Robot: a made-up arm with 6 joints.
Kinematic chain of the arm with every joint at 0, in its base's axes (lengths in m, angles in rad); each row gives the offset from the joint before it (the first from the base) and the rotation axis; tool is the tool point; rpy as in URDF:
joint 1: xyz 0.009 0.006 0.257 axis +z
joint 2: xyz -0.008 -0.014 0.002 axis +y
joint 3: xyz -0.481 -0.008 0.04 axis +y
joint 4: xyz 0.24 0.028 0.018 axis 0.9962 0 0.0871
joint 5: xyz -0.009 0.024 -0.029 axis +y
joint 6: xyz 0.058 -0.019 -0.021 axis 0.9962 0 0.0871
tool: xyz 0.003 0 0.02 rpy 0.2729 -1.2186 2.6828
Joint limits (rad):
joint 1: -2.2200..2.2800
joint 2: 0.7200..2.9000
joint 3: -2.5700..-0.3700
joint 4: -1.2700..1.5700
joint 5: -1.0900..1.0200
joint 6: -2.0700..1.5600
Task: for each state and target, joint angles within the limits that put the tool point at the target. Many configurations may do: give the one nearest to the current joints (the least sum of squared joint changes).
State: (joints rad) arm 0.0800 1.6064 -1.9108 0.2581 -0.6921 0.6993
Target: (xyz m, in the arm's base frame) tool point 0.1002 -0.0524 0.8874
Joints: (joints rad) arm -0.5316 1.2493 -1.7630 0.2875 -0.7935 0.7557
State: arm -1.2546 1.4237 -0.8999 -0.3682 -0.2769 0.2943
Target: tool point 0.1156 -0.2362 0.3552
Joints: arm -1.1459 2.1282 -0.5040 -0.3443 -0.1799 0.2870
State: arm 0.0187 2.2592 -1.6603 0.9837 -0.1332 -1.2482
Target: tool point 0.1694 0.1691 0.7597
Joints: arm 0.5243 1.3629 -1.3945 0.9549 0.0299 -1.2856
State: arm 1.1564 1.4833 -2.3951 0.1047 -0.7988 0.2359
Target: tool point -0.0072 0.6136 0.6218
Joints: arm 1.5878 2.2611 -2.2220 0.0998 -0.7234 0.2291
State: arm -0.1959 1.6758 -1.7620 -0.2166 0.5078 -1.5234
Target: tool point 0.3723 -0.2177 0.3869
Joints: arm -0.5658 2.1655 -1.3182 -0.2922 0.5669 -1.5527
